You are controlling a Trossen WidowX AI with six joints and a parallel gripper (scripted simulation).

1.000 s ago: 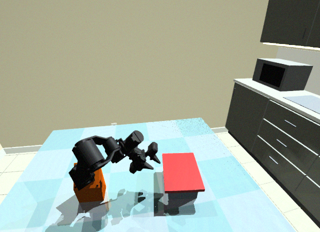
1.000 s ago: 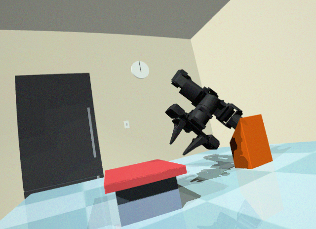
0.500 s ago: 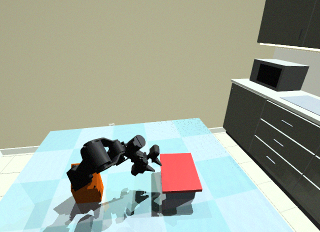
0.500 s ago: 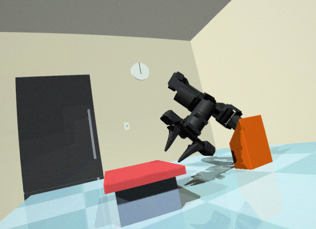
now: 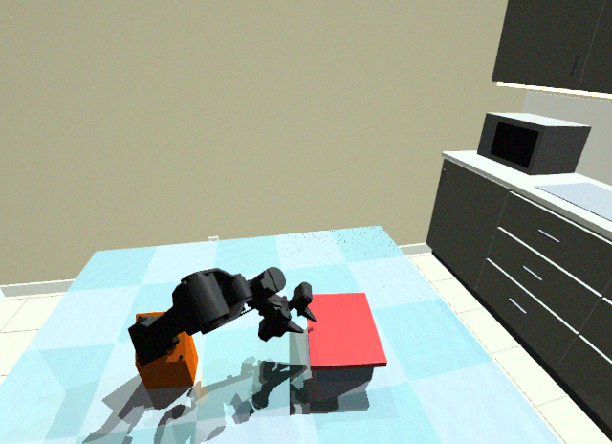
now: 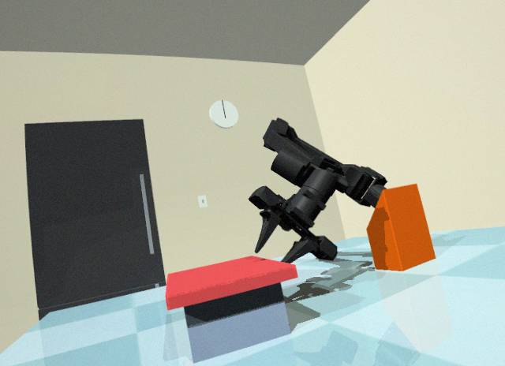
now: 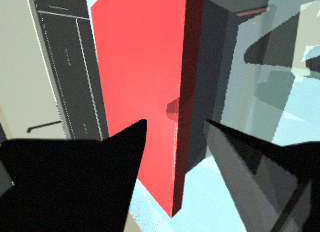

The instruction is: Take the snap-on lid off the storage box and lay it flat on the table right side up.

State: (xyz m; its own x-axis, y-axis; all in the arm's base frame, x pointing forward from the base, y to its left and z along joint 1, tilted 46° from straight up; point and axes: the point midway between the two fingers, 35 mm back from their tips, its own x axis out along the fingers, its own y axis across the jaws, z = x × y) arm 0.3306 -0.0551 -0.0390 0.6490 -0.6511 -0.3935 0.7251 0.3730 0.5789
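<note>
Right now the red lid is 8 cm ahead of my gripper tip and 2 cm to the right of it. Also, from my gripper tip: storage box (8 cm ahead, 2 cm to the right, 5 cm below).
</note>
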